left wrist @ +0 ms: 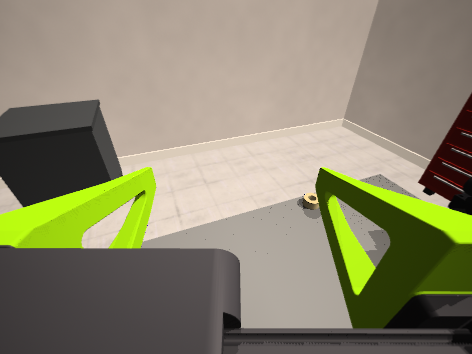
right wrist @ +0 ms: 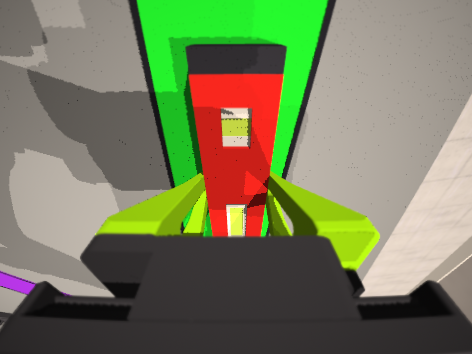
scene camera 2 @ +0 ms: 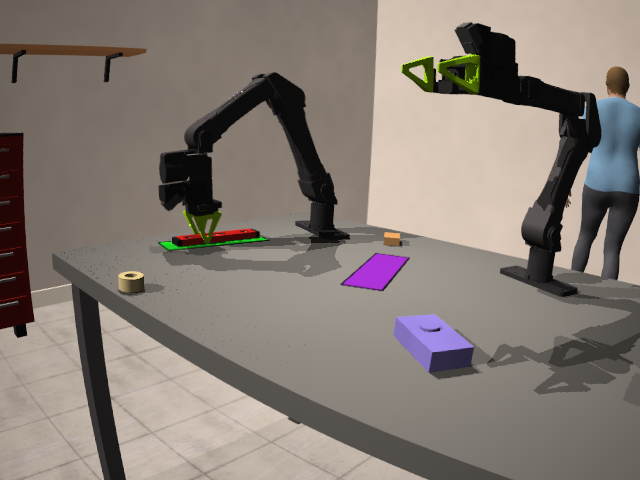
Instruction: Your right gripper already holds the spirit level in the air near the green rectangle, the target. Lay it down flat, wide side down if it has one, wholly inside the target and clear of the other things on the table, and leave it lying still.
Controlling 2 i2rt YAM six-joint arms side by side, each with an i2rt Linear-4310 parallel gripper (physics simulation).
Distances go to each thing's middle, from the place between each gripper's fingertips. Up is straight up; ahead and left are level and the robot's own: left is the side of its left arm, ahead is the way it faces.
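Labels:
Relative to my right hand: the red spirit level (scene camera 2: 244, 233), 1 cm to the left of it, 4 cm behind it and 1 cm above it; the green rectangle (right wrist: 162, 39), 1 cm to the left and 2 cm behind; the purple rectangle (scene camera 2: 376, 273), 14 cm behind and 42 cm to the left; the violet block (scene camera 2: 437, 347), 15 cm ahead, 71 cm to the left and 2 cm above. Going by its middle, the green rectangle is nearer to my right hand than to my left gripper.
My left gripper is 12 cm short of the violet block, 13 cm to the right of it and 39 cm above it. Counted from my left hand: the purple rectangle, 17 cm behind, 17 cm to the right and 41 cm below; the green rectangle, 5 cm behind, 57 cm to the right and 41 cm below; the red spirit level, 6 cm behind, 58 cm to the right and 40 cm below. By its middle, the red spirit level is nearer to my right hand than to my left gripper.

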